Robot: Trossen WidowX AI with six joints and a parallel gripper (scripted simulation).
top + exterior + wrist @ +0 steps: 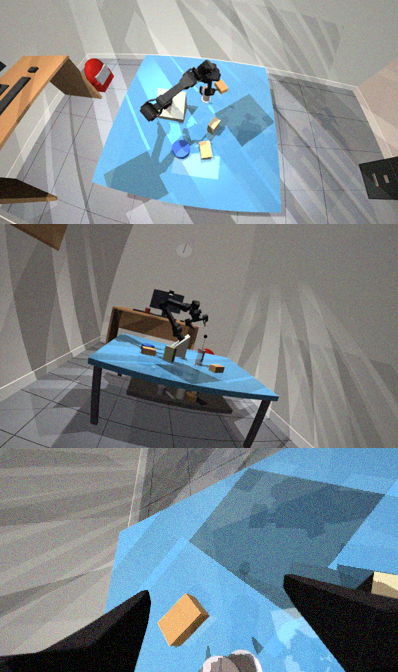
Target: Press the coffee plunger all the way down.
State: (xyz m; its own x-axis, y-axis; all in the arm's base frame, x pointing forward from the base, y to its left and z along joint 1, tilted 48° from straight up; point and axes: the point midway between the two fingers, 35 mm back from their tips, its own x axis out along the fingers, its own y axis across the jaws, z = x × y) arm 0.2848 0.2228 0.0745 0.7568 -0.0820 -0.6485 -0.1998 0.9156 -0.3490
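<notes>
My gripper tip is 100 mm past the coffee press, 80 mm to the right of it and 190 mm above it. Also, from my gripper tip: blue disc: 150 mm behind, 390 mm to the right, 280 mm below.
</notes>
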